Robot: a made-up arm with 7 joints.
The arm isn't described. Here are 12 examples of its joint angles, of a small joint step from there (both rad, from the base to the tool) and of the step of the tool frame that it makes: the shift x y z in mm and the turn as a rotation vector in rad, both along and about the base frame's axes.
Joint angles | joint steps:
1: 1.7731 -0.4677 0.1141 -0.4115 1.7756 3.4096 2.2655 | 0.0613 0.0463 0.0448 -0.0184 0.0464 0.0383 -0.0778
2: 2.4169 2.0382 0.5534 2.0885 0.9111 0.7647 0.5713 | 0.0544 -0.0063 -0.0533 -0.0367 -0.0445 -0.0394 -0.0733
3: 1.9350 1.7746 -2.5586 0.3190 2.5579 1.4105 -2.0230 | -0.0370 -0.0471 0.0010 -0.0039 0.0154 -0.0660 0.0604
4: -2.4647 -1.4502 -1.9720 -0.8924 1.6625 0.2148 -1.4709 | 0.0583 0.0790 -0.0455 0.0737 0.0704 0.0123 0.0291
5: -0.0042 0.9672 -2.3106 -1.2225 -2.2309 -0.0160 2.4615 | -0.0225 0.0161 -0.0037 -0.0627 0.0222 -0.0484 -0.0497
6: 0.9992 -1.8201 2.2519 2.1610 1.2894 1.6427 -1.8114 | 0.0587 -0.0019 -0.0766 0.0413 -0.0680 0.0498 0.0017
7: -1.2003 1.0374 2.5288 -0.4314 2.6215 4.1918 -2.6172 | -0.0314 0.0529 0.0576 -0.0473 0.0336 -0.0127 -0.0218
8: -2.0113 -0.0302 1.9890 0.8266 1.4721 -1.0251 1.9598 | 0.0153 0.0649 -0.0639 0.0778 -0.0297 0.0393 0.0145
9: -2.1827 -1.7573 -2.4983 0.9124 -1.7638 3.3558 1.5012 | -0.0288 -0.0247 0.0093 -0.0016 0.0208 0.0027 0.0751
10: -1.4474 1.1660 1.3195 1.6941 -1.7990 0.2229 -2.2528 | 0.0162 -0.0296 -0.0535 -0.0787 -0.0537 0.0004 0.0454
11: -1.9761 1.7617 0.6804 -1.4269 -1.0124 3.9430 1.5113 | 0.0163 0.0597 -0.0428 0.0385 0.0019 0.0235 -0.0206
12: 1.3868 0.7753 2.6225 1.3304 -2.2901 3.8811 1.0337 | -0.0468 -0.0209 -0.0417 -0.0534 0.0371 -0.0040 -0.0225
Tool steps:
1: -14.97 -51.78 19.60 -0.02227 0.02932 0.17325
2: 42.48 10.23 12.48 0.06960 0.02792 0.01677
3: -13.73 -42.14 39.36 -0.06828 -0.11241 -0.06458
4: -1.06 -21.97 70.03 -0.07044 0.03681 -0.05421
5: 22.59 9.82 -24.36 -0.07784 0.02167 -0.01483
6: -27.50 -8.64 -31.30 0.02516 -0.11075 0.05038
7: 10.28 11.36 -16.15 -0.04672 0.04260 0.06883
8: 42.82 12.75 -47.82 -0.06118 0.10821 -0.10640
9: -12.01 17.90 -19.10 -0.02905 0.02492 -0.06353
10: -18.11 21.57 48.48 -0.03410 -0.08292 0.09658
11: -5.90 -8.99 -37.41 -0.07706 -0.02857 0.00496
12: -38.28 16.27 34.00 -0.10045 0.03109 -0.06580
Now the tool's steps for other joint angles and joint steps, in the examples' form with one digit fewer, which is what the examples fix.
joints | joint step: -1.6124 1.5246 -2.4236 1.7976 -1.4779 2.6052 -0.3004 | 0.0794 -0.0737 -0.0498 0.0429 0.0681 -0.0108 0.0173
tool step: -32.2 -26.5 18.2 -0.0182 -0.0754 0.0549
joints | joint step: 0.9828 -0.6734 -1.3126 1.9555 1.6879 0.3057 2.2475 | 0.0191 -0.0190 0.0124 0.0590 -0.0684 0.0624 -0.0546
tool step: -24.7 -1.0 -14.1 -0.1155 0.0509 0.0182
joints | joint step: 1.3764 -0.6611 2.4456 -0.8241 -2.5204 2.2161 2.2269 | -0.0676 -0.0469 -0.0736 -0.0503 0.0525 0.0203 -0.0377
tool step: 37.2 -29.4 -30.3 -0.0574 0.0079 -0.1686
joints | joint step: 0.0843 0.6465 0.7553 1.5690 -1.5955 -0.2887 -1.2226 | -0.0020 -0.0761 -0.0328 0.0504 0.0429 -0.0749 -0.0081
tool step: 86.8 -11.9 -5.4 0.0443 0.1524 -0.0951
